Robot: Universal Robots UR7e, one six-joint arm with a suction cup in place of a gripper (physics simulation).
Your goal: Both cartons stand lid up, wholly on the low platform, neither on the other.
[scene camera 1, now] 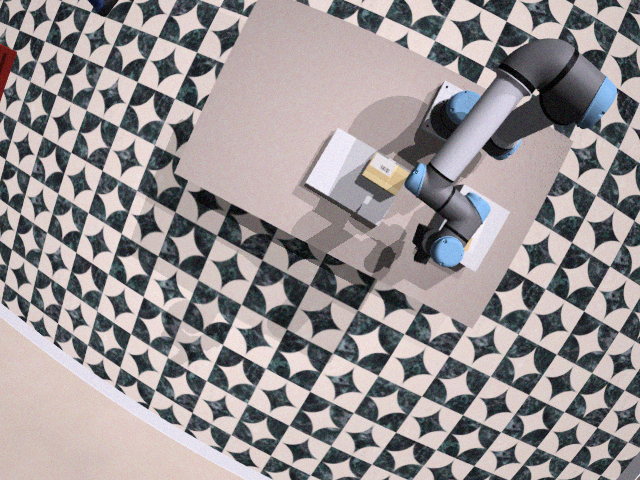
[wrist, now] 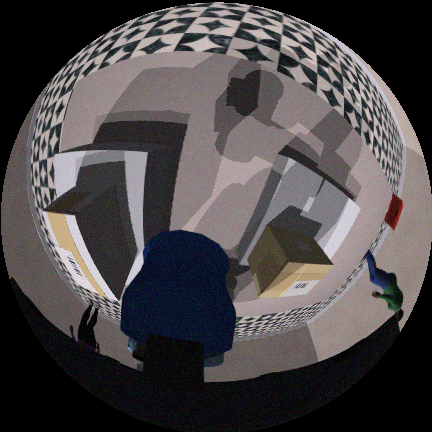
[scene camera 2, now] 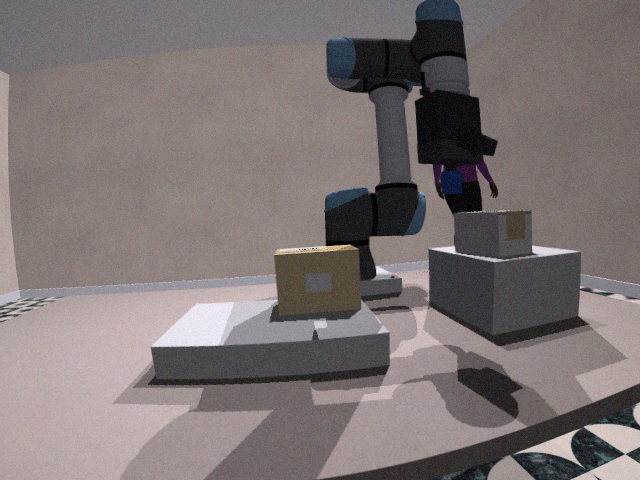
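Where they show: end effector, tool point: (wrist: 184, 267) (scene camera 2: 451, 193); arm's base, origin of the base link: (scene camera 1: 450, 119).
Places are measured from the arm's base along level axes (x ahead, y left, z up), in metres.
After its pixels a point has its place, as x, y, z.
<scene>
The yellow carton (scene camera 1: 382, 175) @[0.290, -0.183, 0.107] (scene camera 2: 317, 281) @[0.325, -0.185, 0.059] (wrist: 295, 255) @[0.336, -0.141, 0.091] stands upright, labelled lid up, on the low platform (scene camera 1: 330, 160) @[0.289, -0.381, 0.007] (scene camera 2: 201, 320) @[0.289, -0.378, 0.007] (wrist: 345, 220) @[0.352, -0.378, 0.007], near its back edge in scene camera 2. The white carton (scene camera 2: 478, 235) @[0.384, 0.107, 0.114] (wrist: 75, 265) @[0.369, 0.154, 0.157] stands on the taller block (scene camera 1: 496, 217) @[0.296, 0.259, 0.079] (scene camera 2: 462, 289) @[0.371, 0.077, 0.016], its tape and label on top in the wrist view; the arm mostly hides it in scene camera 1. My suction gripper (scene camera 2: 448, 161) (wrist: 180, 280) carries nothing and hangs in the air, well above the white carton's height. The wrist hides its cup in scene camera 1.
The robot's base (scene camera 1: 436, 105) @[-0.025, -0.068, 0.031] (scene camera 2: 382, 286) @[0.092, 0.055, -0.021] stands behind the platform and block. The arm reaches over the space between them. The table edge (scene camera 2: 465, 446) @[0.658, -0.161, -0.041] runs along the front. A person (scene camera 2: 467, 188) stands in the background behind the block.
</scene>
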